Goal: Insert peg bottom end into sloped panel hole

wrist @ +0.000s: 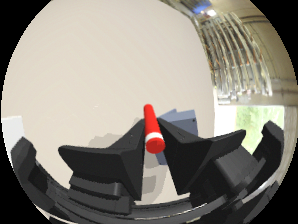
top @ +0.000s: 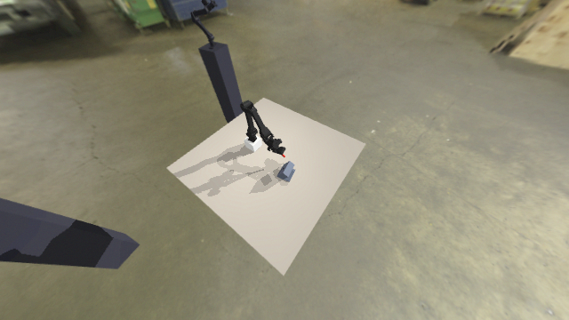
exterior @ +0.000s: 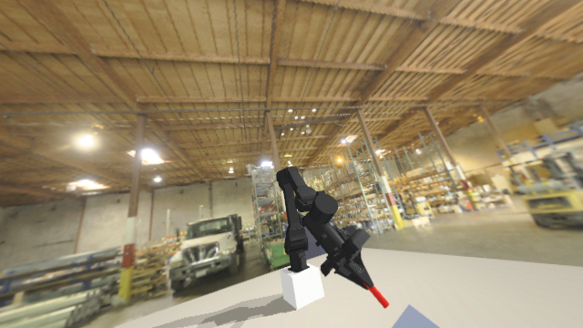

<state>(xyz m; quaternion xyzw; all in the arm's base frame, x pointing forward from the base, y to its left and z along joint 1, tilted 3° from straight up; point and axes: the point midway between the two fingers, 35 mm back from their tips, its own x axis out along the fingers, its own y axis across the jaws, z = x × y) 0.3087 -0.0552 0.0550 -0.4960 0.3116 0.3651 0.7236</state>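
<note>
The grey-blue sloped panel is 8 cm ahead of my gripper tip, 10 cm to the right of it and 6 cm below it. From my gripper tip the other things lie so: red round peg 1 cm behind, 1 cm above.
</note>
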